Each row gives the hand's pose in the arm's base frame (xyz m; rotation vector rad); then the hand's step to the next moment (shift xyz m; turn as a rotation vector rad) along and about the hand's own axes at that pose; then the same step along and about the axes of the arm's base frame.
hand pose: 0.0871 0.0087 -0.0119 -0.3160 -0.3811 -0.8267
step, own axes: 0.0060 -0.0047 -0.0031 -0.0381 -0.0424 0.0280
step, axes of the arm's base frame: 0.0008 -0.0082 0.0005 -0.0614 0.0093 0.0131
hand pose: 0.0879 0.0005 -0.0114 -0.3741 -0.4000 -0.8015
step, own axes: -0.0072 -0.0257 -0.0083 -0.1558 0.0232 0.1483
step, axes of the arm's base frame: -0.0221 -0.0159 -0.0062 -0.1105 0.1793 0.0492
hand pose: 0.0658 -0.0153 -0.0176 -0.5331 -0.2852 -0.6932
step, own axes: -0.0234 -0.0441 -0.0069 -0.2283 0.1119 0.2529
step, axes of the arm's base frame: -0.0463 -0.0198 0.0007 -0.1124 0.3326 0.0730
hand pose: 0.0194 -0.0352 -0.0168 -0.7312 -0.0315 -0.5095
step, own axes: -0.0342 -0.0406 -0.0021 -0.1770 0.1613 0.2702
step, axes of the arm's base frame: -0.0488 -0.0120 0.0171 -0.0423 0.3526 0.0651
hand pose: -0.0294 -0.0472 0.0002 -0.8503 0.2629 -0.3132
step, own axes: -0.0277 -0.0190 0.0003 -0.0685 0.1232 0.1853
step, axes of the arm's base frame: -0.0286 -0.0012 0.0176 0.0218 0.2299 0.0296
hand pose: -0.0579 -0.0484 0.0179 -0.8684 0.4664 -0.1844
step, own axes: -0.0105 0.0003 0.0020 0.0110 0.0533 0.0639
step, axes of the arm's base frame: -0.0084 0.0052 0.0042 0.0378 0.0744 -0.0091
